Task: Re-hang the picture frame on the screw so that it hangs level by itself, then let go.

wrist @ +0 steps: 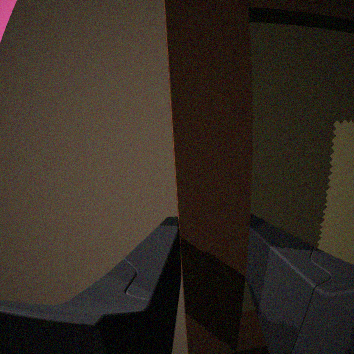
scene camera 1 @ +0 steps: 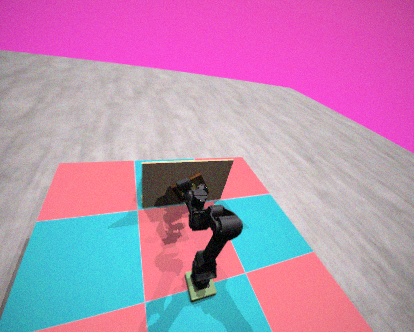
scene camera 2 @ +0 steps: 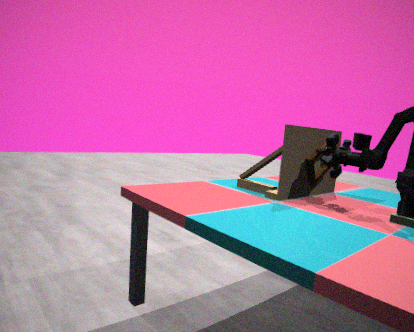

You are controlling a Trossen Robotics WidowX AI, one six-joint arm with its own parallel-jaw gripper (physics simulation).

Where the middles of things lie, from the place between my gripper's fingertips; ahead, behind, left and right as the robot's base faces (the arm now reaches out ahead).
I see the brown picture frame (wrist: pixel 254 99) 4 cm below my hand and 3 cm to the right of it. Also, from my hand: brown base with slanted brace (scene camera 2: pixel 270 191): 16 cm ahead, 8 cm below, 4 cm to the right; then tan wall board (scene camera 1: pixel 157 177): 4 cm below, 3 cm to the right, 2 cm ahead.
